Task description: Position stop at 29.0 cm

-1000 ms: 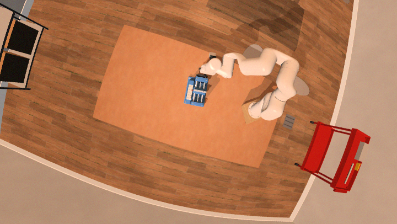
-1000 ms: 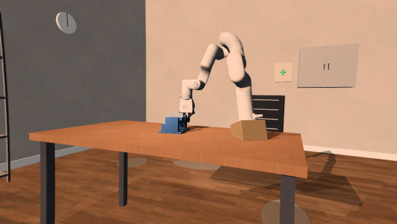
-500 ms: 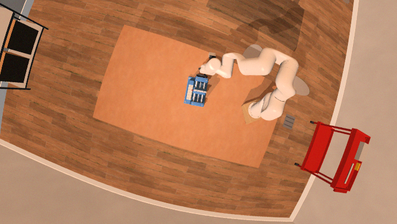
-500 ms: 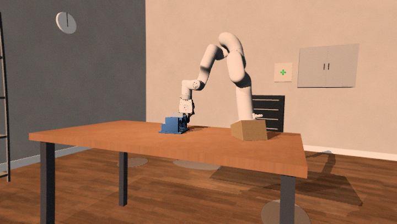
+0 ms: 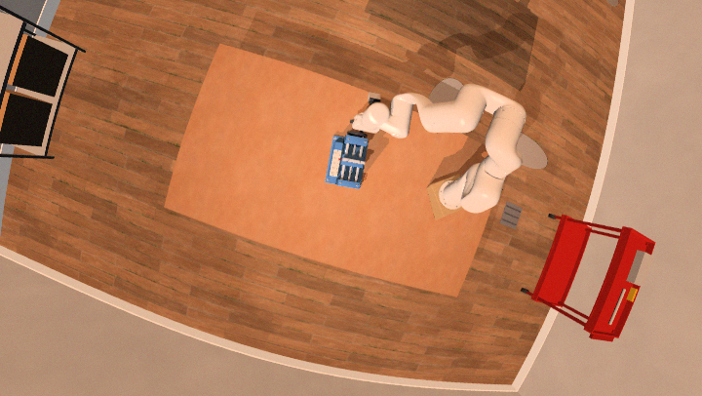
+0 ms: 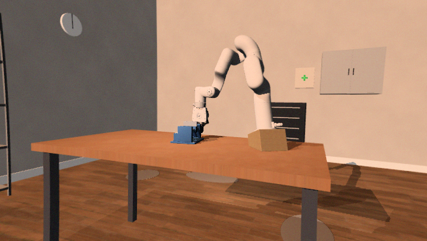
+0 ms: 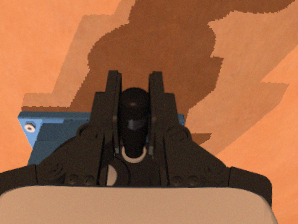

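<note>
Now: hand 20 mm to the right of the black handwheel. Round my hand: stop block 20 mm ahead, 150 mm to the left, 30 mm above; then black crank handle 10 mm to the left.
</note>
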